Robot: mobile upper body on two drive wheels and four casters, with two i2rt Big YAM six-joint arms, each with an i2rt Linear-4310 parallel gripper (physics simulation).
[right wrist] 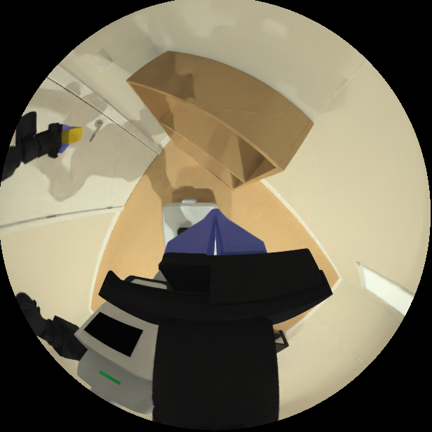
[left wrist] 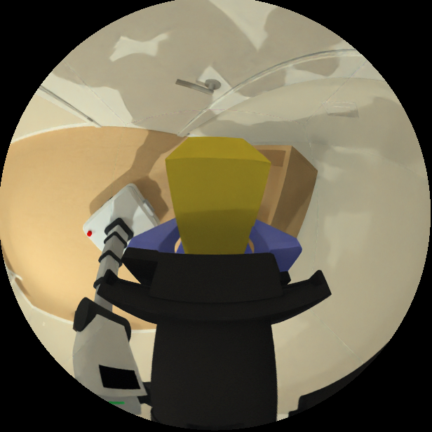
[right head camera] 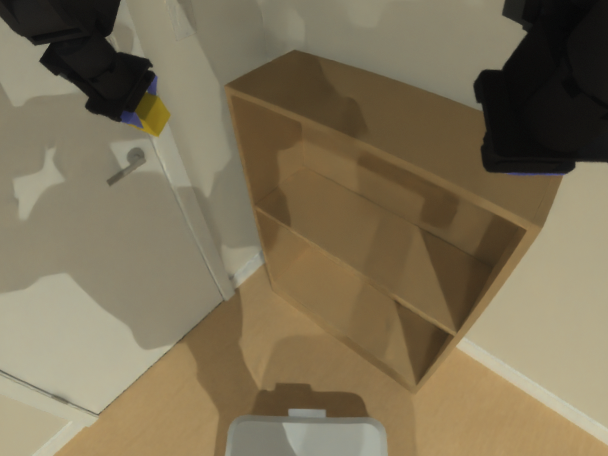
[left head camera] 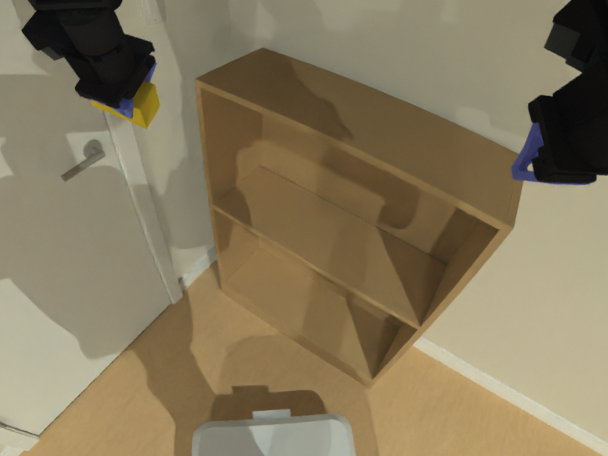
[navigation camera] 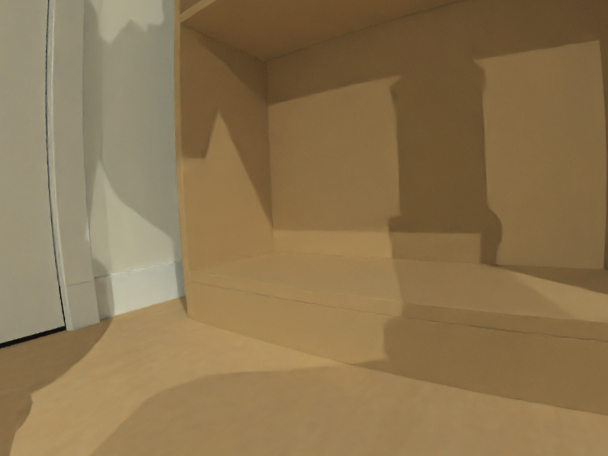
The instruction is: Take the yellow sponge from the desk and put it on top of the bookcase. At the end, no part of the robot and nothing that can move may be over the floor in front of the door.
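Frame: origin at the left arm's base, x ahead, y left, z up, level; millimetres.
Seen in the pictures: left gripper, fingertip midpoint: [right head camera: 147,115] [left head camera: 135,104]; right gripper, fingertip midpoint: [right head camera: 493,164] [left head camera: 514,173].
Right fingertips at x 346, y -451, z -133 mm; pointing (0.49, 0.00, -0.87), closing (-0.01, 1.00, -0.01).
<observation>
Offsets run from my right fingertips to a thing's top centre. "spot": to the spot under its first point.
The yellow sponge {dx +247, dy +474, dz -15 mm} [left head camera: 148,106] [right head camera: 156,118] [left wrist: 217,190] [right wrist: 75,135] is held in the air between the blue fingers of my left gripper [left head camera: 140,92] [right head camera: 143,103] [right wrist: 73,133]. In the head views the sponge appears against the door frame and wall, left of the bookcase [left head camera: 400,135] [right head camera: 425,127] [right wrist: 235,100] [navigation camera: 300,325], apart from its top. My right gripper [left head camera: 525,167] [right wrist: 215,213] is shut and empty; in the left head view it appears by the bookcase top's right end. The desk does not show.
The door [left head camera: 50,250] [right head camera: 100,240] [right wrist: 100,167] [navigation camera: 25,150] with its lever handle {spot: dx +428, dy +689, dz -347 mm} [left head camera: 84,164] [right head camera: 126,169] stands left of the bookcase, a strip of wall between them. The robot's white base [left head camera: 275,440] [right head camera: 307,440] [left wrist: 117,212] is close before the bookcase. A wall rises behind the bookcase.
</observation>
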